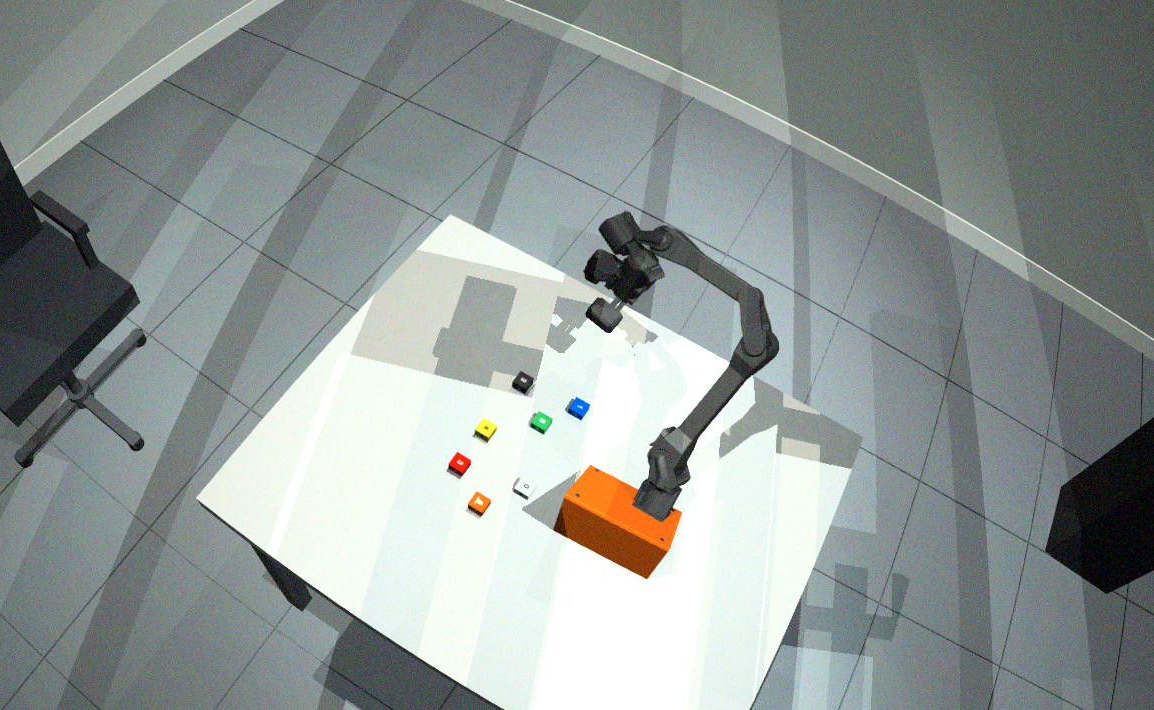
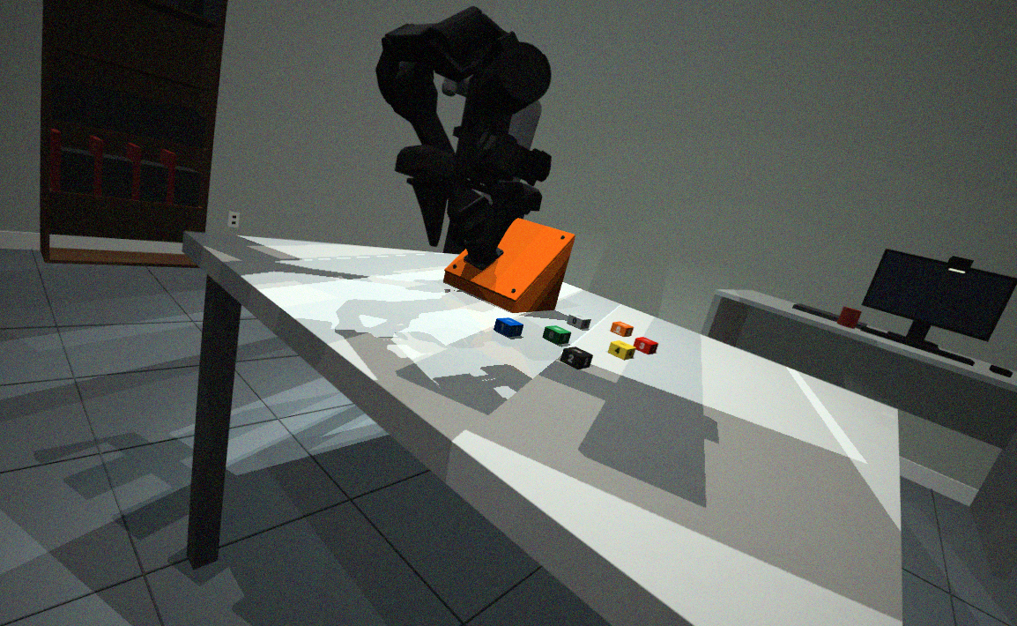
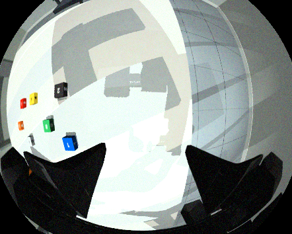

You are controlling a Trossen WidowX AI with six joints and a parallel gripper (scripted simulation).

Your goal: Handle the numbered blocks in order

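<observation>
Now: the white block marked 0 380 mm to the left of my gripper tip, 120 mm below it and 60 mm behind it. From my gripper tip the other things lie so: black block 190 mm to the left, 120 mm below, 80 mm ahead; green block 240 mm to the left, 120 mm below; blue block 170 mm to the left, 120 mm below, 50 mm behind.
</observation>
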